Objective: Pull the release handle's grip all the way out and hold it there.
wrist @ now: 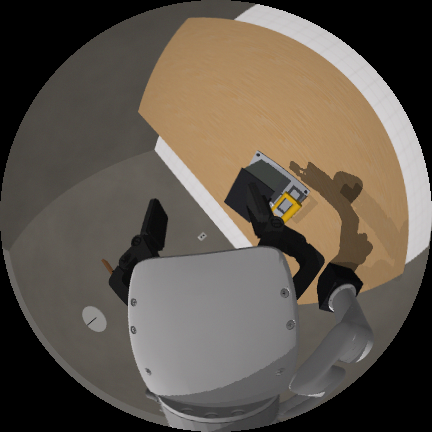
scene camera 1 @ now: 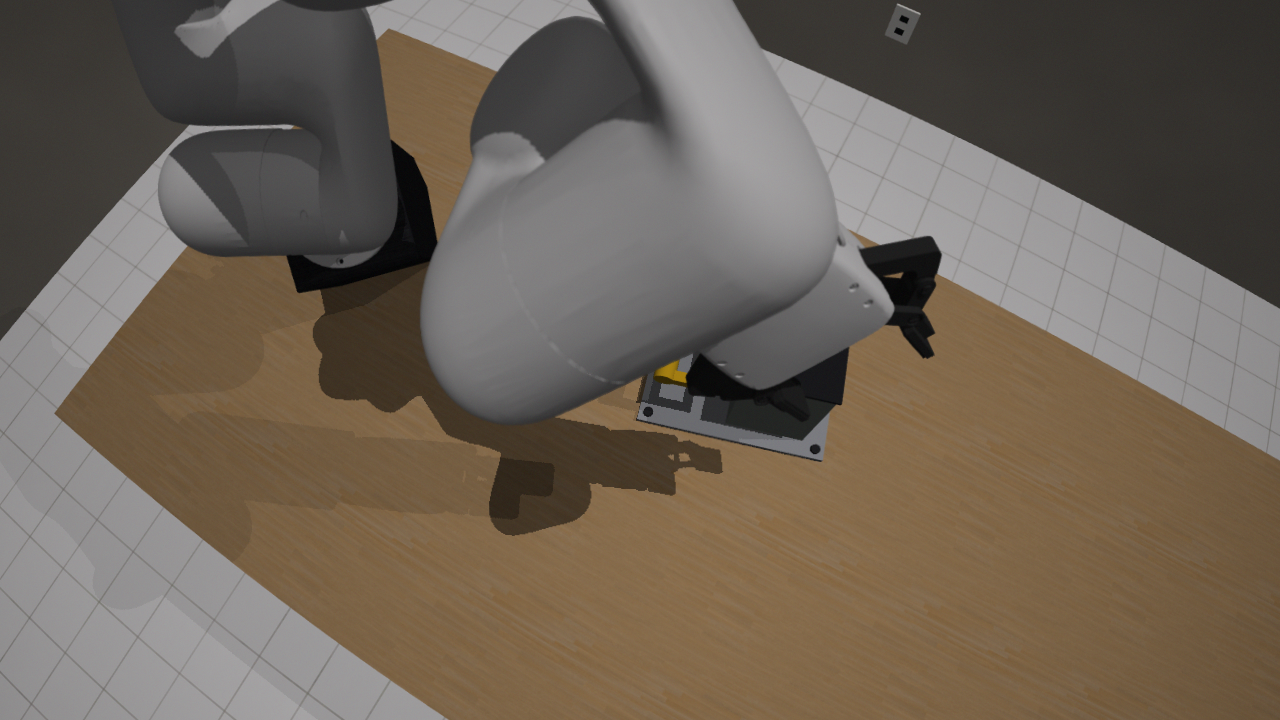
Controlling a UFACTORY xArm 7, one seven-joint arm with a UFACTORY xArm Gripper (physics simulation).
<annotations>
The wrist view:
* gripper: 203,200
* grey base plate: 288,182
</annotations>
